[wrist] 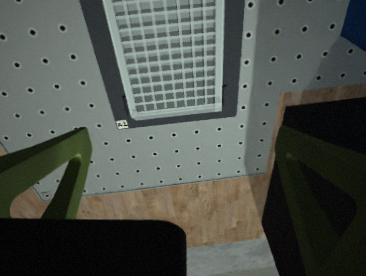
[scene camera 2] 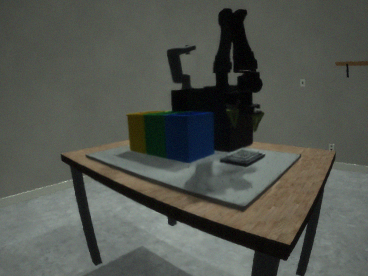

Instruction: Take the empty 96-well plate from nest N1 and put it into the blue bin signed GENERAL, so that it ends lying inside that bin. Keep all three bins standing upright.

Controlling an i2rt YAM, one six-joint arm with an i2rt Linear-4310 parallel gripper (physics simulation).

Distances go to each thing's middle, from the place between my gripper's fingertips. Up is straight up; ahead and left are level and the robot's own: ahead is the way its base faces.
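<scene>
Clear 96-well plate (wrist: 171, 65): 100 mm below my hand and 10 mm ahead of it. Counted from my hand as well, the green bin (scene camera 2: 155, 136) is 340 mm to the right, 100 mm ahead and 30 mm below; the blue bin (scene camera 2: 190, 135) is 210 mm to the right, 90 mm ahead and 30 mm below. Going by their middles, of the things named here the clear 96-well plate is the nearest to my hand and the green bin the farthest from it.
</scene>
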